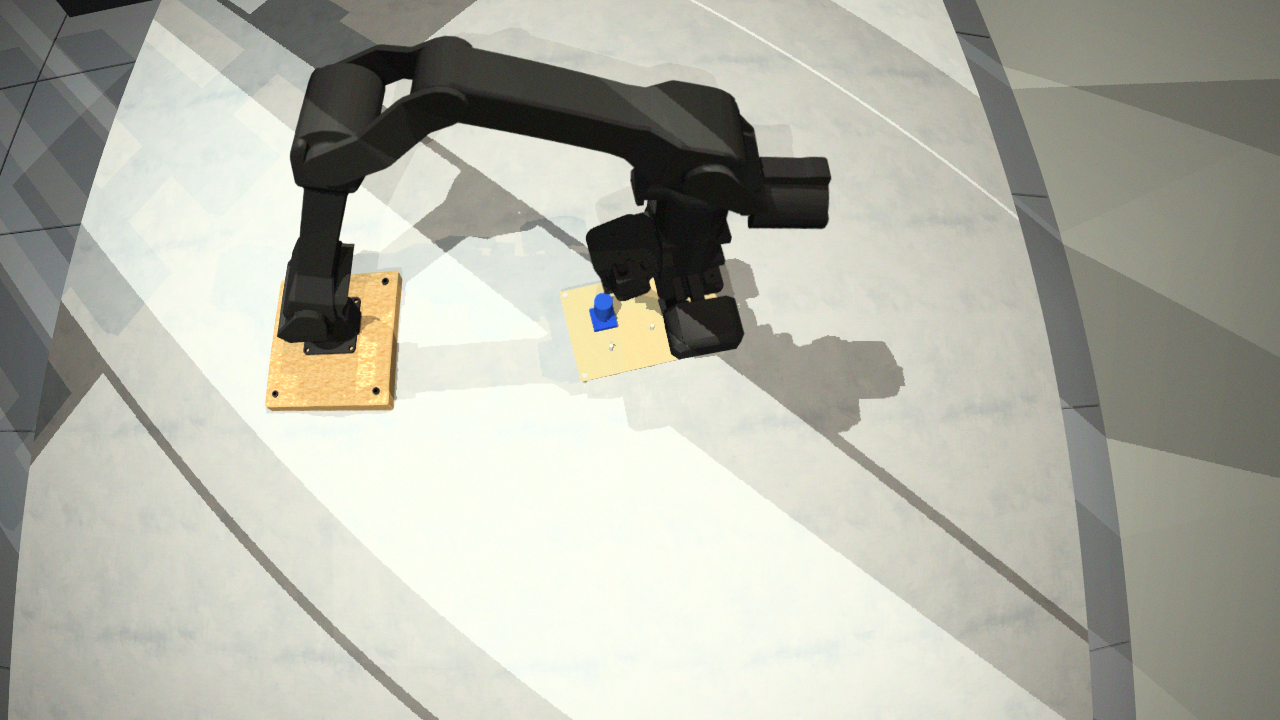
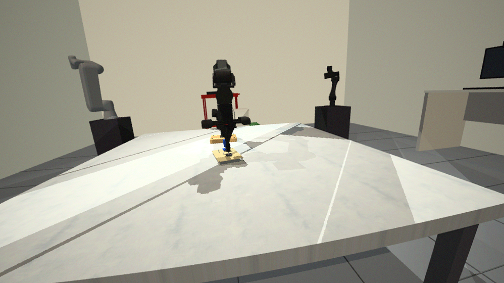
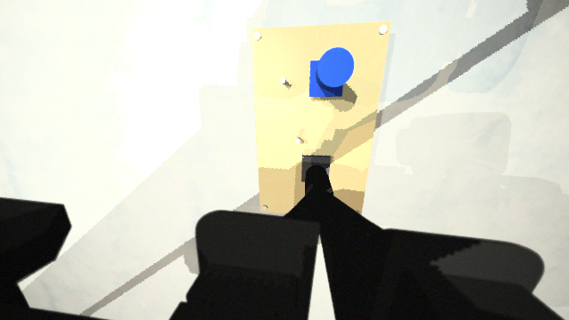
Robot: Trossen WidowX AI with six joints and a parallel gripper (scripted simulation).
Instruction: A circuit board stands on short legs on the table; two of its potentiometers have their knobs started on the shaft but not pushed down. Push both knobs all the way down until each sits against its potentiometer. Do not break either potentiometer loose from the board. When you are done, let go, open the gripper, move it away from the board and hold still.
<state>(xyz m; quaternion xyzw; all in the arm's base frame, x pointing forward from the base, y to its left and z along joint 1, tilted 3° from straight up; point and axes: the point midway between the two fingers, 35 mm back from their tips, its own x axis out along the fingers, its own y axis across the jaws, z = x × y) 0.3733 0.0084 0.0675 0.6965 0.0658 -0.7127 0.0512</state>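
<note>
The dark knob is 1 cm below my gripper tip. Also, from my gripper tip: blue knob 7 cm behind, 2 cm below, 1 cm to the right.
</note>
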